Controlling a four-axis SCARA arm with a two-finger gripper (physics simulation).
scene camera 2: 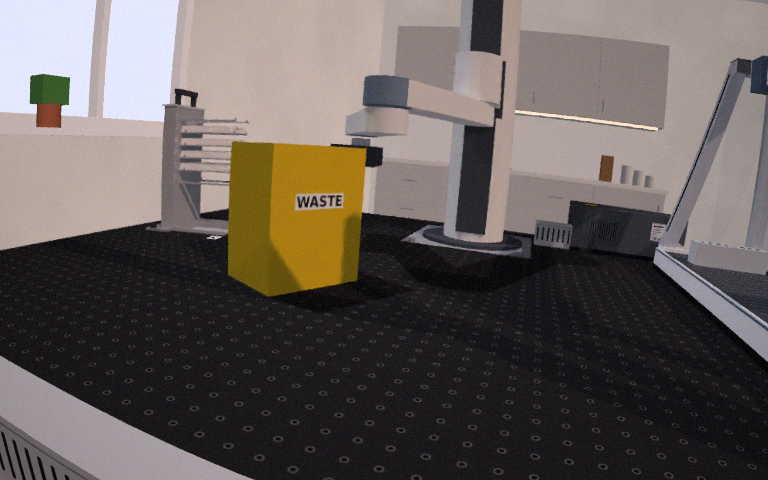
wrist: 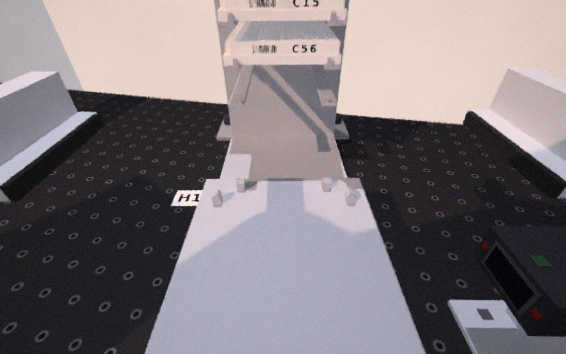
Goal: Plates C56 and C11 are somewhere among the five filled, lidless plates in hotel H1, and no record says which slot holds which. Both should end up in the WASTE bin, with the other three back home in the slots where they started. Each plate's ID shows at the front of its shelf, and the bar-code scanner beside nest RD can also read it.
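Seen in the pictures: gripper, fingertip midpoint: (wrist: 282, 98); arm's base, link origin: (scene camera 2: 472, 244).
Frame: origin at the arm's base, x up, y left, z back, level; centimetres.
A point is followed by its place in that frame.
Hotel H1 (scene camera 2: 172, 169) {x 14.9, y -60.8, z -38.6 cm} (wrist: 285, 145) {x 2.1, y -59.5, z -30.9 cm} stands upright, ahead in the wrist view. Plate C56 (wrist: 283, 49) {x 15.8, y -49.9, z -28.8 cm} lies level on a shelf there, its ID facing me. Plate C15 (wrist: 283, 14) {x 18.0, y -49.7, z -28.8 cm} is on the shelf above, cut off by the top edge. The level under C56 shows bare brackets. C11's ID does not show. My gripper (wrist: 282, 98) {x 16.6, y -38.8, z -26.3 cm} is open and empty, its fingers wide apart at left and right, short of the hotel and lower than C56 in the picture. In scene camera 2 its fingers are hidden behind the yellow WASTE bin (scene camera 2: 317, 243) {x 7.8, y -14.7, z -57.6 cm}. The bin's inside is hidden.
A white platform (wrist: 287, 280) {x 7.3, y -37.3, z -25.7 cm} with small pegs lies before the hotel, beside the H1 label (wrist: 187, 198) {x 1.3, y -48.1, z -38.8 cm}. The dark scanner (wrist: 530, 280) {x 9.2, y -38.5, z -14.9 cm} stands at its right. The arm's column (scene camera 2: 453, 186) {x 14.2, y -5.3, z -5.3 cm} rises behind the bin. A sloping frame (scene camera 2: 702, 147) {x 30.5, y 52.2, z -7.0 cm} stands at the right.
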